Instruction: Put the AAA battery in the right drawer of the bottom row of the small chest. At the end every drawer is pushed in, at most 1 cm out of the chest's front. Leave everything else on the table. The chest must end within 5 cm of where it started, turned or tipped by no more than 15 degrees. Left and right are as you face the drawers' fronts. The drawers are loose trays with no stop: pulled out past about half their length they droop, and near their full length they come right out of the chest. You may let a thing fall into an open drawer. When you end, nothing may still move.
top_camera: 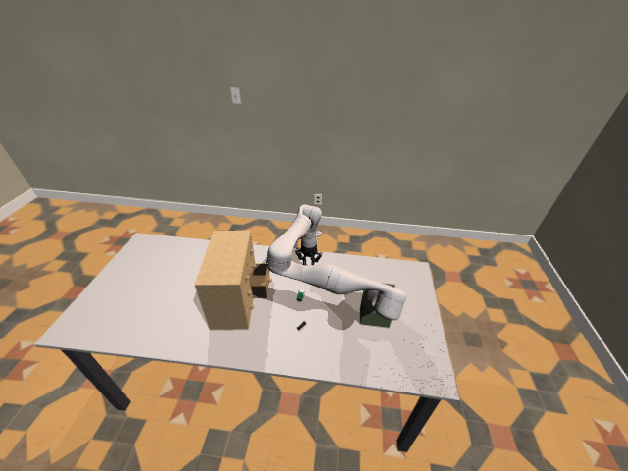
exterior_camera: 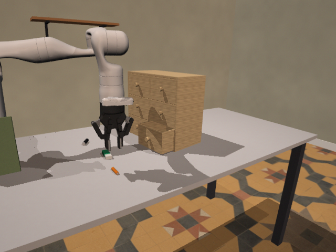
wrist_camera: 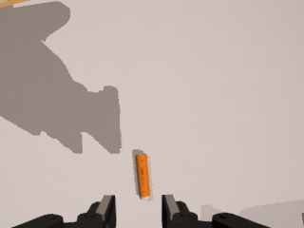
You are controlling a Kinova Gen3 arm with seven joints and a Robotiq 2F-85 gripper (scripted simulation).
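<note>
Now: hand 90 mm above the orange AAA battery. Round my hand: white eraser (20 mm ahead, 120 mm to the left, 90 mm below); small black cylinder (20 mm behind, 300 mm to the left, 90 mm below).
</note>
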